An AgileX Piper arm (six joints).
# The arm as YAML. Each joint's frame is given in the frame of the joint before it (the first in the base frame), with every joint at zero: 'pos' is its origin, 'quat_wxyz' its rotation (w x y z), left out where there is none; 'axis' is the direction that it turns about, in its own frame. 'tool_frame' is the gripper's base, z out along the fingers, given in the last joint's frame.
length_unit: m
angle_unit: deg
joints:
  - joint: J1
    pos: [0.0, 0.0, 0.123]
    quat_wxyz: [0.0, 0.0, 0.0, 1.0]
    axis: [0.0, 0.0, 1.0]
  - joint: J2
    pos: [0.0, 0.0, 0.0]
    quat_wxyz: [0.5, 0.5, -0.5, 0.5]
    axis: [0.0, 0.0, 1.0]
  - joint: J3
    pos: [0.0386, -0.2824, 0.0]
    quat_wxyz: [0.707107, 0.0, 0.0, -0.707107]
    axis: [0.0, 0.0, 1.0]
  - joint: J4
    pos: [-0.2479, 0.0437, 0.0]
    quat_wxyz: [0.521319, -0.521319, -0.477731, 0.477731]
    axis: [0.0, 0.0, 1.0]
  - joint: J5
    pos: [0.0, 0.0, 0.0]
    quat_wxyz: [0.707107, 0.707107, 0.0, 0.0]
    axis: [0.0, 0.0, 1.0]
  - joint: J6
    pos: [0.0, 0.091, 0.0]
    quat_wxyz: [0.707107, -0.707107, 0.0, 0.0]
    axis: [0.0, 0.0, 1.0]
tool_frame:
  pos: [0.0, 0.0, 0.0]
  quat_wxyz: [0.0, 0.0, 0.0, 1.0]
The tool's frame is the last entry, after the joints.
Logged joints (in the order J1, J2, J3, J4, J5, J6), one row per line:
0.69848 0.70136 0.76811 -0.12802 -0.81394 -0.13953
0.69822 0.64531 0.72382 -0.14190 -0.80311 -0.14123
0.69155 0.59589 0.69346 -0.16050 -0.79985 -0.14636
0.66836 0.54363 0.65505 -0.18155 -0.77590 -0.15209
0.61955 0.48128 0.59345 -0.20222 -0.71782 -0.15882
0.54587 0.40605 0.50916 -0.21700 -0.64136 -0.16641
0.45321 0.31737 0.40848 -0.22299 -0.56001 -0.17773
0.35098 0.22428 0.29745 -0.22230 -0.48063 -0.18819
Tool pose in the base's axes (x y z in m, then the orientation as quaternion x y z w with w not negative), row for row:
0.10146 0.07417 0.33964 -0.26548 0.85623 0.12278 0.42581
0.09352 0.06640 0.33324 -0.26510 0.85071 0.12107 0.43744
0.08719 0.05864 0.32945 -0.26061 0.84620 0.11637 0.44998
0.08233 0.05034 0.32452 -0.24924 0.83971 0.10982 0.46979
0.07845 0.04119 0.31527 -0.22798 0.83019 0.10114 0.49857
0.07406 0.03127 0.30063 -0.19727 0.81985 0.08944 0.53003
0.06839 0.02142 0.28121 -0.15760 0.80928 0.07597 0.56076
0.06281 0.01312 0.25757 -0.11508 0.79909 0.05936 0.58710
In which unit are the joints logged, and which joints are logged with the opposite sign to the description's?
The joints are logged in radians. Opposite sign: J3, J5, J6.
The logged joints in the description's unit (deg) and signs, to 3 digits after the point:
40.020 40.185 -44.009 -7.335 46.635 7.994
40.005 36.974 -41.472 -8.130 46.015 8.092
39.623 34.142 -39.732 -9.196 45.828 8.386
38.294 31.148 -37.532 -10.402 44.456 8.714
35.498 27.575 -34.002 -11.586 41.128 9.100
31.276 23.265 -29.173 -12.433 36.747 9.535
25.967 18.184 -23.404 -12.776 32.086 10.183
20.110 12.850 -17.043 -12.737 27.538 10.782

